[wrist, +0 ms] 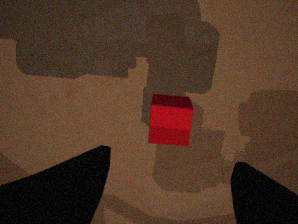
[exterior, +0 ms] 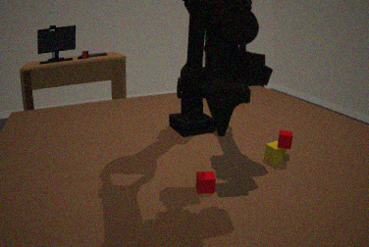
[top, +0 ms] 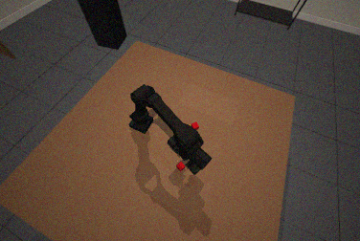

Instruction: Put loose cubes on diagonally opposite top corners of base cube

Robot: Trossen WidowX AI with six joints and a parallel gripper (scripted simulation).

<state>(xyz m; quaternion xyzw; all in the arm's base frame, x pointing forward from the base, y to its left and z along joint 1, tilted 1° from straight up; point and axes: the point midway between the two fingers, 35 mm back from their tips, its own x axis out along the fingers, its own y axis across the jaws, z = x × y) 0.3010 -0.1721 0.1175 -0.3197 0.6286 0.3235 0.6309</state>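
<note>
Now: gripper tip 200 mm to the right of the yellow cube and 100 mm above it.
</note>
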